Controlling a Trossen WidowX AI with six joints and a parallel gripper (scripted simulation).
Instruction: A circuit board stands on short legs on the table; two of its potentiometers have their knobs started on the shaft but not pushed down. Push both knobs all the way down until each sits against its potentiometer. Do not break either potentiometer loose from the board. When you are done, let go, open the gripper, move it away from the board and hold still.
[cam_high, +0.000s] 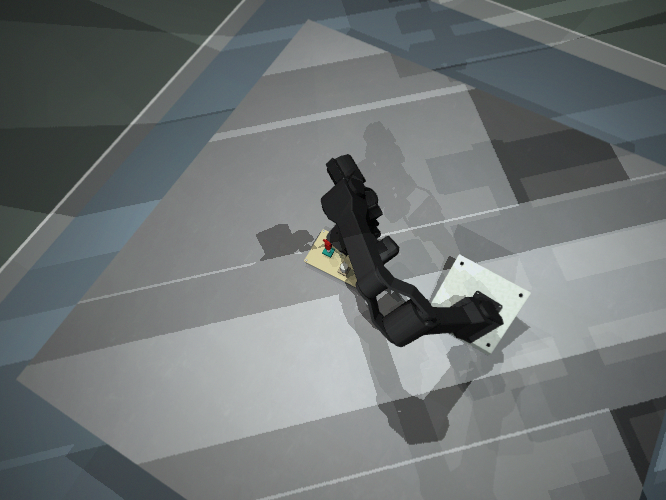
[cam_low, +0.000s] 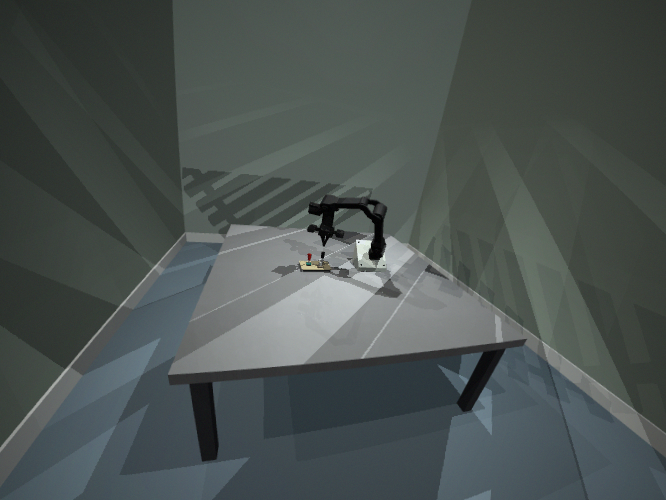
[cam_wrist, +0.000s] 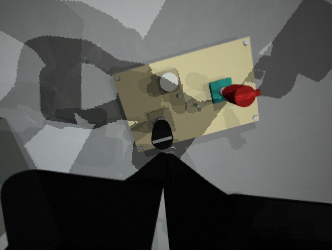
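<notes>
Now: gripper tip 5 cm above the black knob. The rest, counted from my gripper tip: red knob: 7 cm ahead, 2 cm to the left, 6 cm below.
</notes>
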